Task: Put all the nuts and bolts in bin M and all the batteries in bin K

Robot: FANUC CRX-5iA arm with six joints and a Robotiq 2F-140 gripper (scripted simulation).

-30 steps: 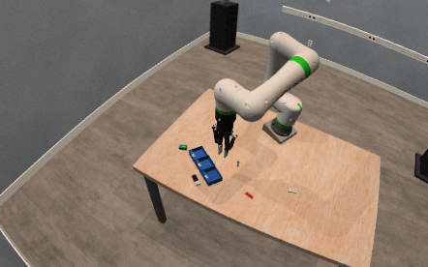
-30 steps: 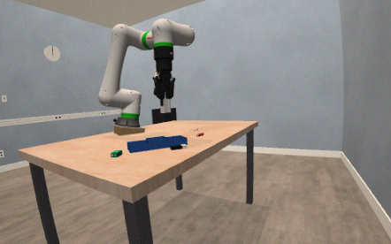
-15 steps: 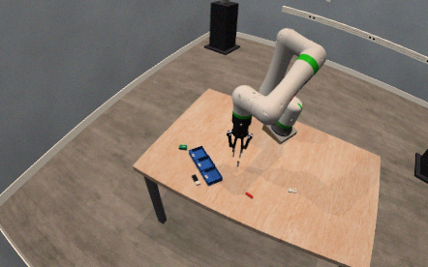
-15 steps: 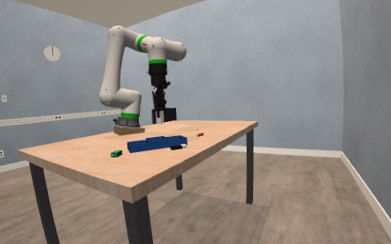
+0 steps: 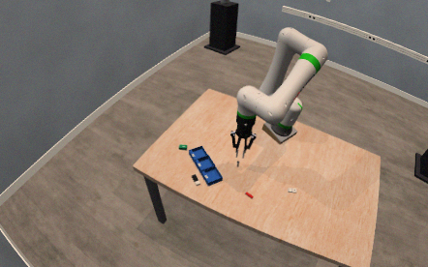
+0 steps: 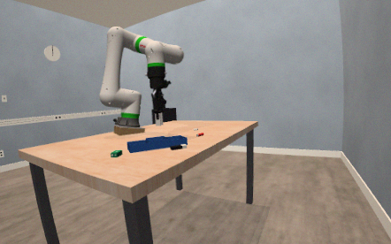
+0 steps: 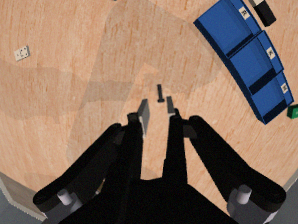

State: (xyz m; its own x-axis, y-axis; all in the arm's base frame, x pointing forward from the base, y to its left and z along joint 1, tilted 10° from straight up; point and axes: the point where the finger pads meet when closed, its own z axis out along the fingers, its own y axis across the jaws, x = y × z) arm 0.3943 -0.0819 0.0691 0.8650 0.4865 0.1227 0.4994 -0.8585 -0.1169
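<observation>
My hand is 100 mm above the small dark bolt. Round my hand: red battery: 160 mm to the left, 140 mm ahead, 100 mm below; then joined blue bins: 140 mm to the right, 130 mm ahead, 90 mm below; then small white piece: 340 mm to the left, 100 mm below, 30 mm behind.
</observation>
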